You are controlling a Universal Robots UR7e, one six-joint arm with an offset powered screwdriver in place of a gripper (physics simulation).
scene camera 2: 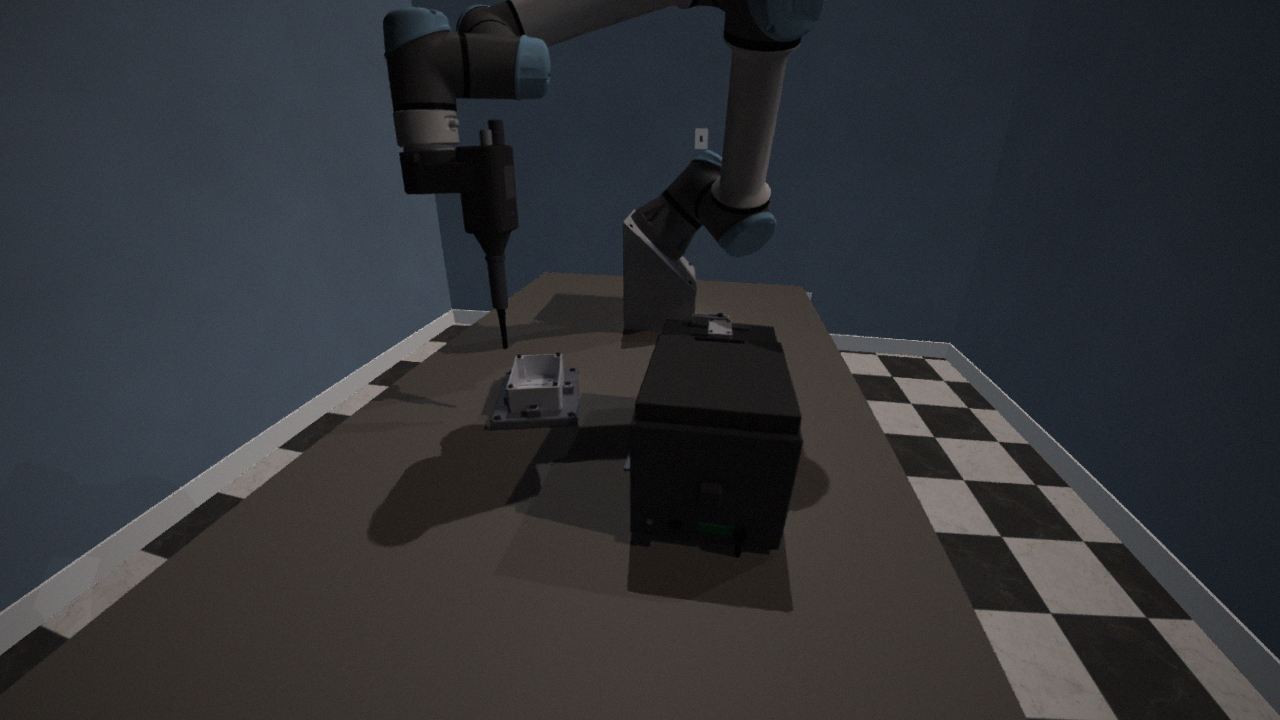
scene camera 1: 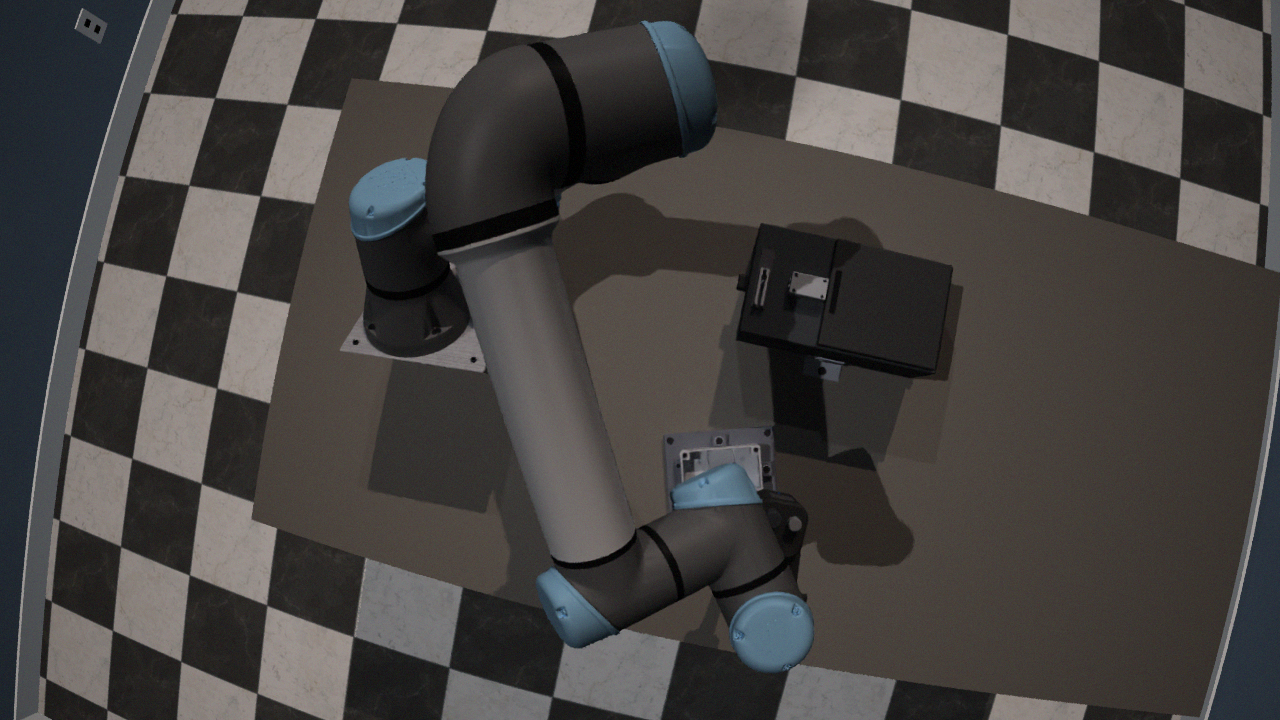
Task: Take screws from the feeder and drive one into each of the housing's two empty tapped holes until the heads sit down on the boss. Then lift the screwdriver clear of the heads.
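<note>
My screwdriver (scene camera 2: 503, 343) points down in scene camera 2, its bit tip apart from the housing and above its far left corner. Whether the tip carries a screw is too small to tell. In scene camera 1 part of the screwdriver body (scene camera 1: 787, 519) shows beside the wrist, and its tip is hidden. The light grey open-topped housing (scene camera 1: 723, 456) (scene camera 2: 535, 400) sits on a grey fixture plate (scene camera 1: 673, 447) (scene camera 2: 571, 404). Dark spots show at its corners; I cannot tell holes from screw heads. The black screw feeder (scene camera 1: 886, 313) (scene camera 2: 716, 385) stands apart, with a small metal plate (scene camera 1: 809, 285) (scene camera 2: 719, 328) on top.
The brown table (scene camera 1: 1074, 402) (scene camera 2: 760, 635) carries the arm's base, the feeder and the fixture. The feeder stands taller than the housing. A small grey bracket (scene camera 1: 828, 368) sticks out of the feeder's side facing the fixture. In scene camera 1 the wrist covers part of the housing.
</note>
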